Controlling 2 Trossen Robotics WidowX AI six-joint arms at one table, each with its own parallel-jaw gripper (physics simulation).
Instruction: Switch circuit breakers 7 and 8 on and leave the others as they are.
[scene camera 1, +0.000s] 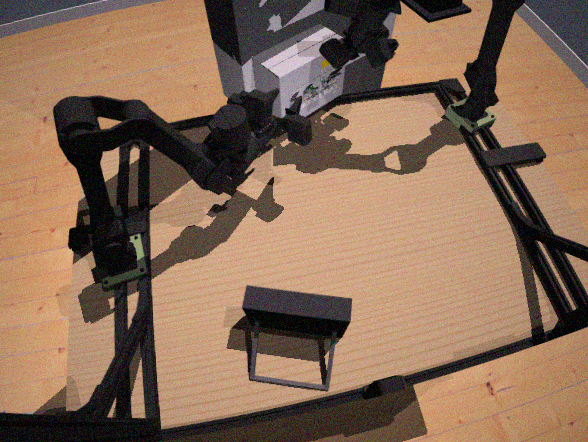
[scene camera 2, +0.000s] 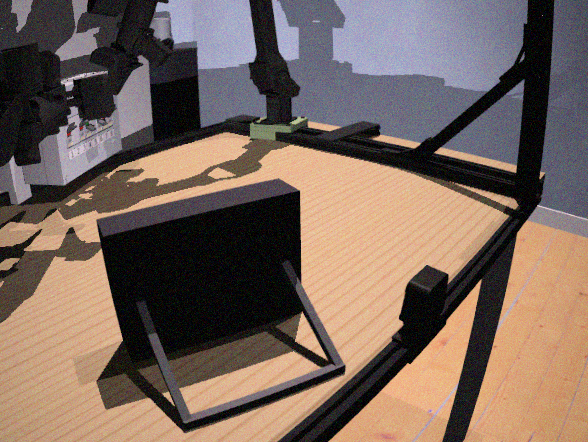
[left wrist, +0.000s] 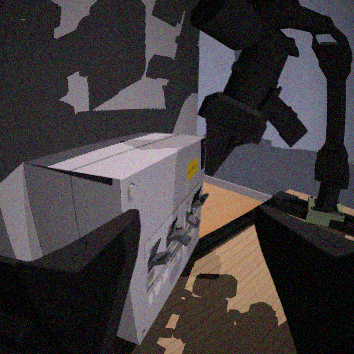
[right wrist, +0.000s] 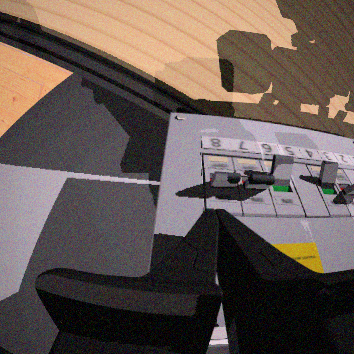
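Seen in the pictures: left gripper, fingertip midpoint: (scene camera 1: 289, 93) (scene camera 2: 69, 94) (left wrist: 198, 216); right gripper, fingertip midpoint: (scene camera 2: 115, 94) (left wrist: 207, 174) (right wrist: 213, 217); left arm's base at its link origin: (scene camera 1: 121, 259); right arm's base at its link origin: (scene camera 1: 472, 111) (scene camera 2: 279, 120) (left wrist: 325, 205).
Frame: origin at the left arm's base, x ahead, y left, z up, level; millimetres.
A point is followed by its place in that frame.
Observation:
The white breaker box (scene camera 1: 284, 82) {x 462, y 209, z 154 mm} (left wrist: 155, 195) {x 495, y 221, z 147 mm} (right wrist: 182, 145) {x 642, y 273, z 56 mm} stands against a grey cabinet. In the right wrist view its number row is upside down; breaker 8's lever (right wrist: 224, 179) {x 625, y 253, z 102 mm} and breaker 7's lever (right wrist: 260, 178) {x 607, y 245, z 102 mm} stick out with red marks beside them. Breaker 6's lever (right wrist: 283, 167) {x 583, y 242, z 83 mm} is tilted toward the numbers, with green showing; a lever (right wrist: 328, 172) {x 547, y 229, z 83 mm} near number 4 looks similar. My right gripper (right wrist: 213, 217) {x 632, y 256, z 127 mm} (left wrist: 207, 174) {x 632, y 256, z 127 mm} is shut and empty, its tips over the panel edge beyond breaker 8. My left gripper (left wrist: 198, 216) {x 455, y 156, z 167 mm} is open and empty, left of the box front.
A black panel on a wire stand (scene camera 1: 300, 300) {x 317, y -250, z 105 mm} (scene camera 2: 200, 280) {x 290, y -264, z 43 mm} stands on the table near the front. Black frame rails edge the table. A yellow label (left wrist: 192, 169) {x 593, y 255, z 142 mm} (right wrist: 305, 256) {x 580, y 251, z 142 mm} is on the box. The grey cabinet (right wrist: 100, 225) {x 681, y 395, z 62 mm} rises behind and beside the box. Arm shadows cross the table.

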